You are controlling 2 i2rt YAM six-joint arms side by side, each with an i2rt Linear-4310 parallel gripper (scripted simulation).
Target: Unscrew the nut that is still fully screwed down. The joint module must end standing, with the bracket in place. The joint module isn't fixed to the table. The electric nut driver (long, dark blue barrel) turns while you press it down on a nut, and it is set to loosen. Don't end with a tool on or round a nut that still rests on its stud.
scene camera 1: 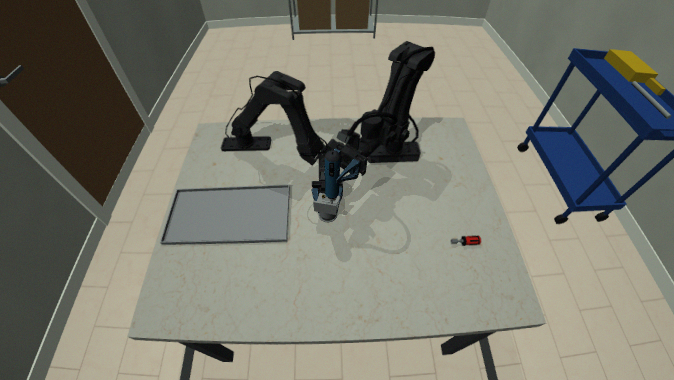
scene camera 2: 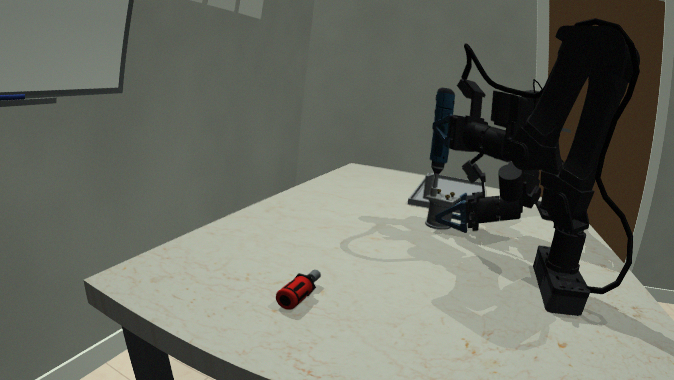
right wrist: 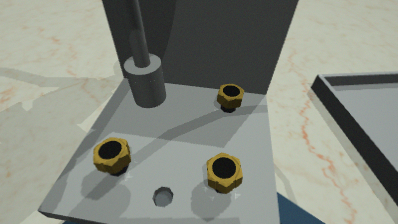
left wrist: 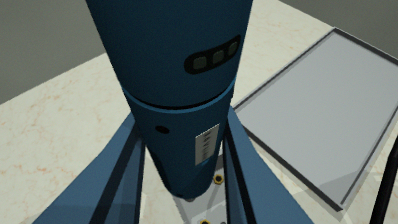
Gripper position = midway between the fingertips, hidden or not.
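Note:
My left gripper is visible in scene camera 2 [scene camera 2: 440,126], scene camera 1 [scene camera 1: 330,177] and the left wrist view [left wrist: 183,111]; my right gripper [scene camera 2: 436,214] is visible as well. An electric nut driver appears at [scene camera 2: 439,153] and [left wrist: 177,72]. A shallow grey tray appears at [scene camera 1: 244,214], [scene camera 2: 447,184] and [left wrist: 323,111]. Visible too: a red-handled hand driver [scene camera 2: 288,297], which is out of frame in the right wrist view and likewise out of frame in the left wrist view. The right wrist view contains a grey bracket [right wrist: 169,144], a nut [right wrist: 224,172] and a nut [right wrist: 113,154].

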